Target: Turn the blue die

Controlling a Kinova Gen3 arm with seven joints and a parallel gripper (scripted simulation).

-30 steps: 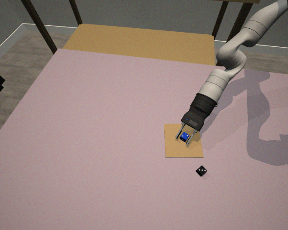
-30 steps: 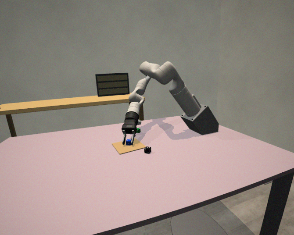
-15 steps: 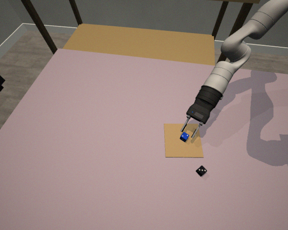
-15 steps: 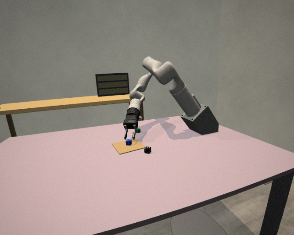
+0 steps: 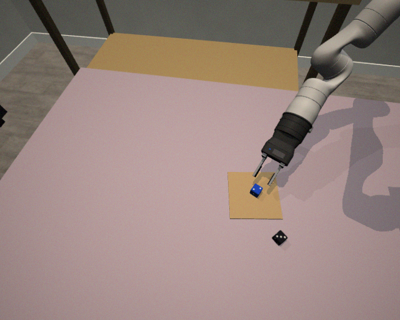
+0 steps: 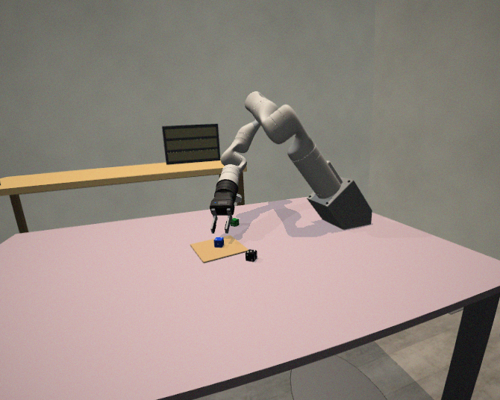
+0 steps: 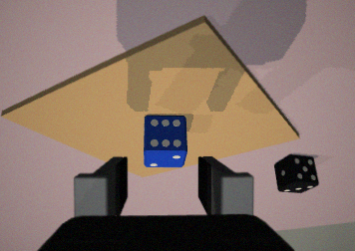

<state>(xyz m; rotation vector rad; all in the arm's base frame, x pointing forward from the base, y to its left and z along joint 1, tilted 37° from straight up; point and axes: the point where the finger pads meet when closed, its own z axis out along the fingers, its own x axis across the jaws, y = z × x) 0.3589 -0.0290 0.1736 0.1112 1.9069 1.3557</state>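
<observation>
Right now my hand is 20 mm short of the blue die, 30 mm to the right of it and 40 mm above it. From my hand the other things lie so: tan mat: 20 mm ahead, 40 mm to the left, 50 mm below; then black die: 40 mm behind, 150 mm to the left, 40 mm below; then green die: 90 mm behind, 140 mm to the right, 40 mm below.
</observation>
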